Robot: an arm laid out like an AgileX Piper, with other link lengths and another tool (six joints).
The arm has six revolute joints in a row. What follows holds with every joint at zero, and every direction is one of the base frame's. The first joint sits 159.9 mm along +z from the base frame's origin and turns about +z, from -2.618 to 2.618 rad. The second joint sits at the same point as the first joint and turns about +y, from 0 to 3.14 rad. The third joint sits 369.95 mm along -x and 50.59 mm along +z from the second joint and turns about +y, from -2.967 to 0 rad. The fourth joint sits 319.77 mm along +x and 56.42 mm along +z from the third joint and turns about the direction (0.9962, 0, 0.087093), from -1.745 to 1.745 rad. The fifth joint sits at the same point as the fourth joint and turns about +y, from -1.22 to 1.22 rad. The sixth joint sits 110.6 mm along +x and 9.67 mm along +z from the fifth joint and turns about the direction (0.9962, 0, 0.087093), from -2.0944 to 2.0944 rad. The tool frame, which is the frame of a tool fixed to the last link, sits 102.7 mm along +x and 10 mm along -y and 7.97 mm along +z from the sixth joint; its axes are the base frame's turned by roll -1.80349, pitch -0.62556 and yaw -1.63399 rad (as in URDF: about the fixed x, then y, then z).
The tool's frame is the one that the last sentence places.
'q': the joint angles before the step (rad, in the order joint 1, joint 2, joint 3, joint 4, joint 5, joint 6). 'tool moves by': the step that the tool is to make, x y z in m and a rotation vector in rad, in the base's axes. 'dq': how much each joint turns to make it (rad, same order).
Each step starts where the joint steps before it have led.
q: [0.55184 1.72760 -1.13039 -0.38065 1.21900 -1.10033]
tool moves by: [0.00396 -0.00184 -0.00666 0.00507 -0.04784 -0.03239]
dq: [0.00000 0.00000 0.02616 -0.02641 -0.04950 0.06687]
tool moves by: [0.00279 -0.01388 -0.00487 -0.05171 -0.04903 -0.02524]
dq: [0.00001 0.00000 0.03763 -0.07884 -0.02201 0.08194]
